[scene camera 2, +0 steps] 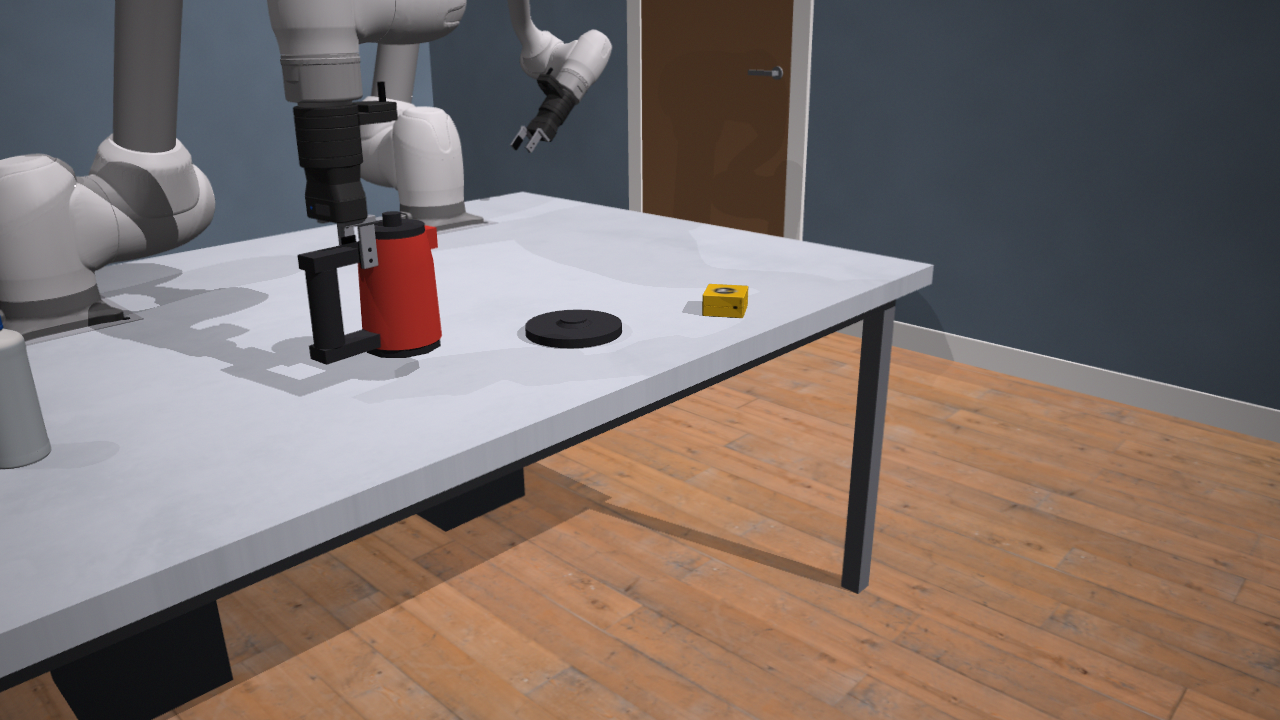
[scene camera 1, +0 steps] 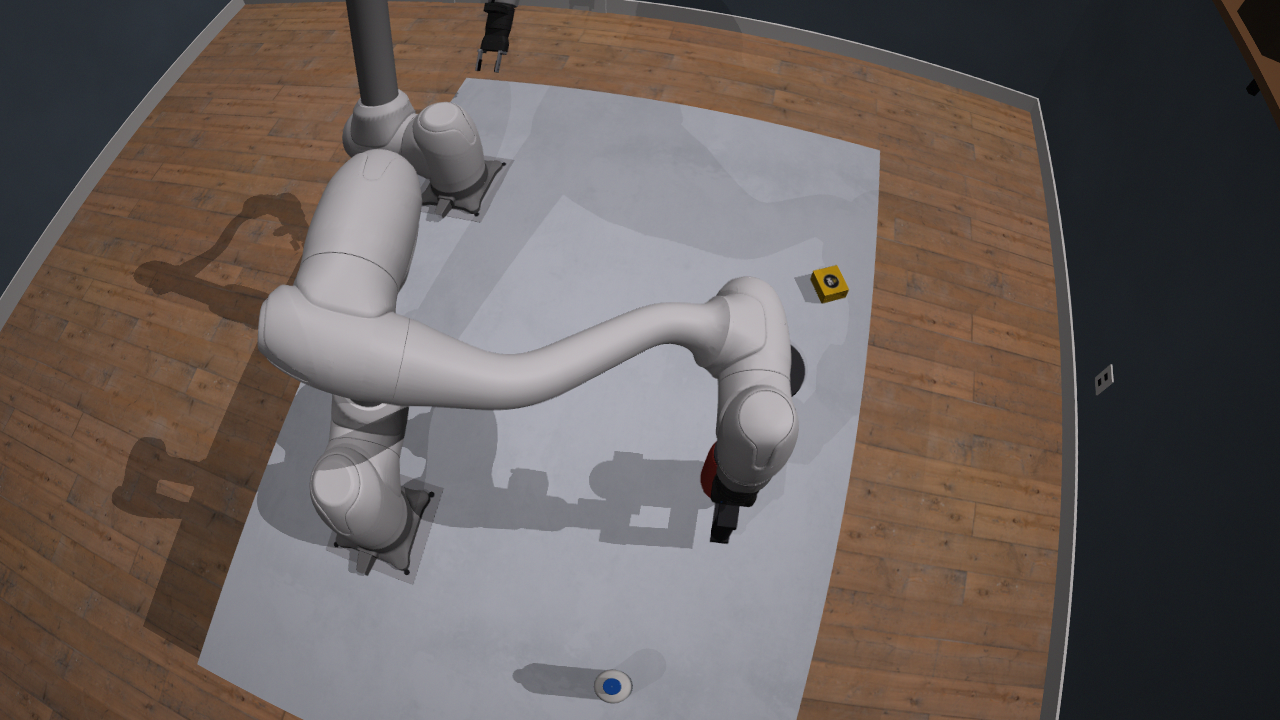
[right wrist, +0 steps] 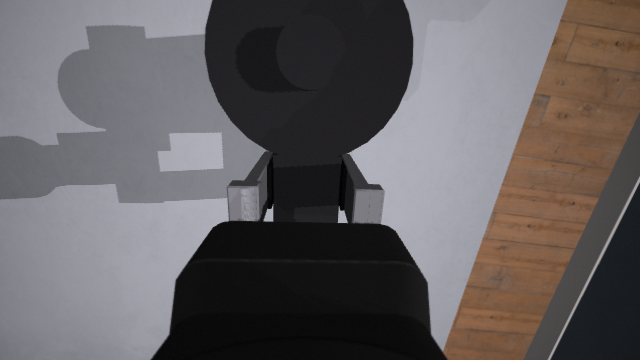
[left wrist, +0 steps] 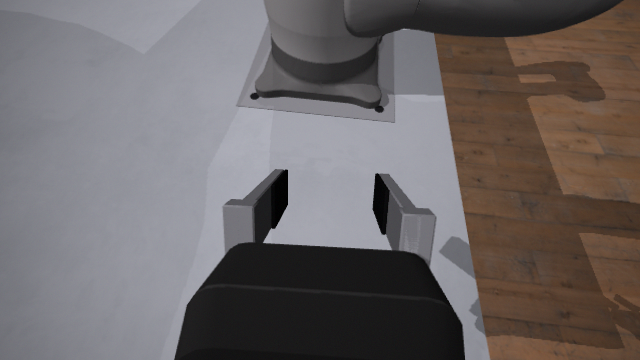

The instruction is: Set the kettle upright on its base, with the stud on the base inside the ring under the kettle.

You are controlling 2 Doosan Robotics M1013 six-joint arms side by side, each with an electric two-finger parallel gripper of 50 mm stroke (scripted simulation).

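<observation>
Left gripper: visible in scene camera 2 [520, 149], scene camera 1 and the left wrist view; out of frame in the right wrist view. Left gripper, one and the same spot: [left wrist: 410, 229] and [scene camera 1: 479, 49].
</observation>
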